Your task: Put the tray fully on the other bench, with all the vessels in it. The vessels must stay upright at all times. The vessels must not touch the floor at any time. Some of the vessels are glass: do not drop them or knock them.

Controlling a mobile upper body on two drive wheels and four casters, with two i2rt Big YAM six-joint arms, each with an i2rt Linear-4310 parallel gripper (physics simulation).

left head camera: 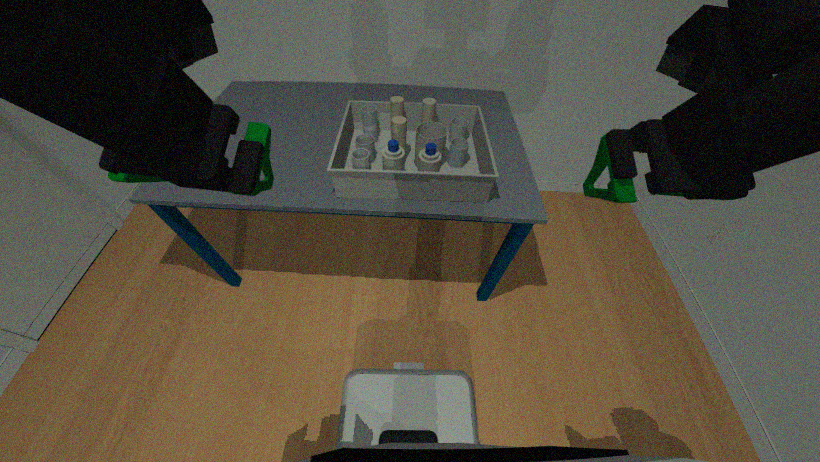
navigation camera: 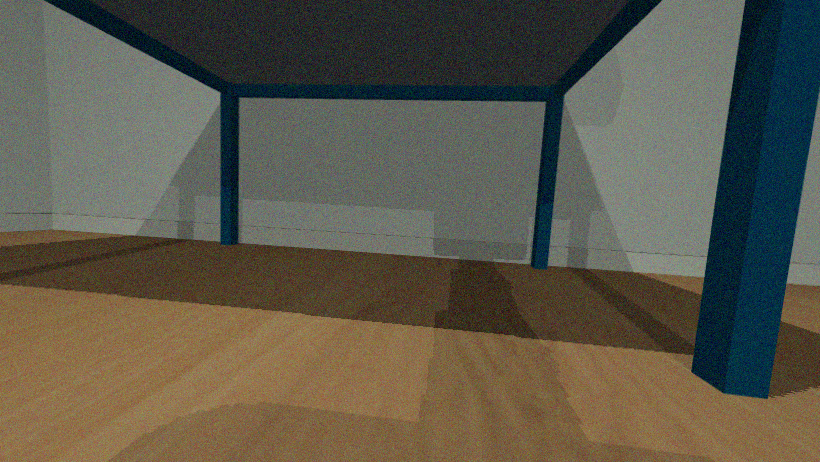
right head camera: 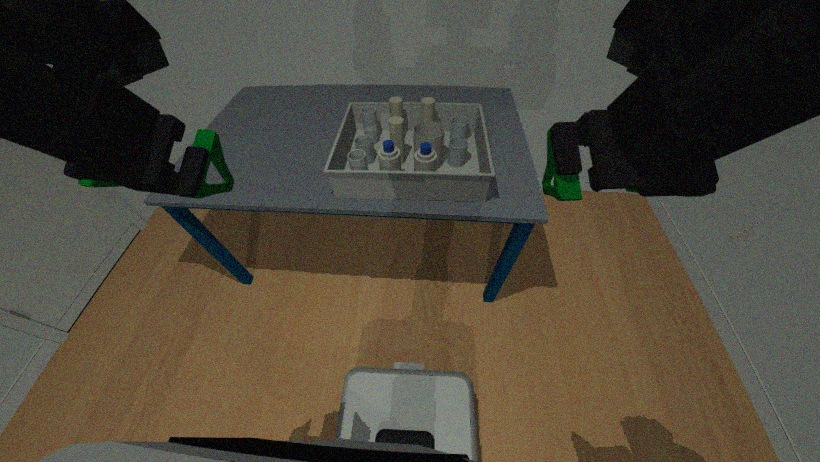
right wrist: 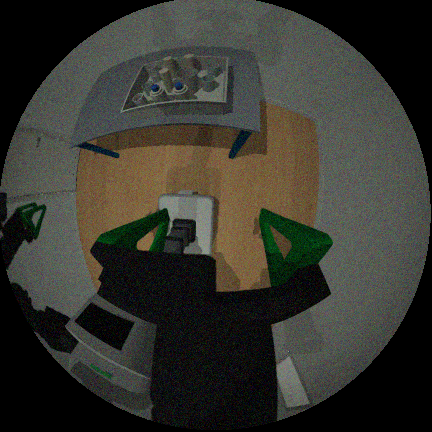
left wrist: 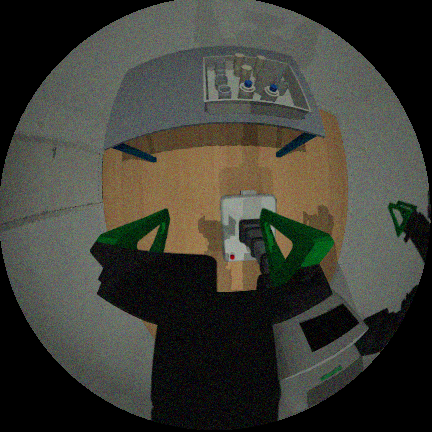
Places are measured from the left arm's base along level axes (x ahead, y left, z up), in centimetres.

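Where they show: left gripper, fingertip midpoint: [left head camera: 230, 178] [right head camera: 196, 182] [right wrist: 40, 204] [left wrist: 214, 213]; right gripper, fingertip midpoint: [left head camera: 621, 189] [right head camera: 585, 186] [right wrist: 213, 212] [left wrist: 392, 203].
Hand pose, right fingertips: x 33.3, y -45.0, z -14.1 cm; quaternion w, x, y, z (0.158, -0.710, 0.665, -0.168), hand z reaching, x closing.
Things, the pixels of their top centre, and the offset from my right fingertips. "spot": a spot on its surface instead. Level surfaces: height alone.
- grey tray, top centre: [right head camera: 411, 132] [left head camera: 414, 132] [left wrist: 255, 74] [right wrist: 174, 74] dx +65.3, dy +23.2, dz -37.7 cm
- grey-topped bench, surface height: dz -50.7 cm
- beaker, top centre: [right head camera: 458, 142] [left head camera: 459, 143] [right wrist: 207, 77] [left wrist: 282, 83] dx +65.3, dy +5.9, dz -41.4 cm
- wood floor, surface height: dz -126.9 cm
- blue leg, surface spot: [navigation camera: 745, 229] spot: dx +40.1, dy -16.4, dz -104.9 cm
The grey tray [left head camera: 367, 186] [right head camera: 361, 186] [left wrist: 230, 107] [right wrist: 200, 108] stands on the right half of a grey-topped bench [left head camera: 298, 143] [right head camera: 275, 143] [left wrist: 155, 100] [right wrist: 105, 110]. Its vessels stand upright: two blue-capped bottles at the front, three beige-topped cylinders, and several clear glass vessels, one a beaker [left head camera: 457, 152] [right head camera: 457, 152]. My left gripper [left wrist: 214, 213] is open and empty; in the head views it is left of the tray. My right gripper [right wrist: 213, 212] is open and empty, right of the tray and bench. Neither touches the tray. The other bench does not show.
The bench's blue front legs [left head camera: 197, 246] [left head camera: 504, 261] stand on the wood floor [left head camera: 321, 344]. The navigation camera looks under the bench, with a blue leg [navigation camera: 745, 229] close at the right. A pale wall [navigation camera: 372, 160] is behind the bench. My white base [left head camera: 372, 401] is in front.
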